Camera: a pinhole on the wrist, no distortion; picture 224 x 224 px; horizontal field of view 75.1 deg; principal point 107.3 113.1 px. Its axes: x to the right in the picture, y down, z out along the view. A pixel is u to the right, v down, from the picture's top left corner.
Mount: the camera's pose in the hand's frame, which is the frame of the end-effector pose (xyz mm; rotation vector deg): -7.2 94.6 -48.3 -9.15 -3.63 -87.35
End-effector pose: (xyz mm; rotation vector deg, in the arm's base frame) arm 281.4 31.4 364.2 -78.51 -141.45 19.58
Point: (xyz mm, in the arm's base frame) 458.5 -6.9 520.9
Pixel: behind the camera
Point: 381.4 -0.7 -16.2
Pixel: 87.0 56.4
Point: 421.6 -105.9 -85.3
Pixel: 89.8 20.0
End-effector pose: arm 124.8 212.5 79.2 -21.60 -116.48 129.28
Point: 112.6 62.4 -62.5
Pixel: 80.8 108.5
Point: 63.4 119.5 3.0
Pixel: 145.3 158.6
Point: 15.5 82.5 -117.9
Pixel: 55.3 186.0
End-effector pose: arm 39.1 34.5 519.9 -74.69 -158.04 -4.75
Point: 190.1 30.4 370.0
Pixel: 110.3 18.7
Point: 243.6 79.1 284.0
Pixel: 78.6 46.9
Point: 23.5 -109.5 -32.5
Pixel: 182.0 60.2
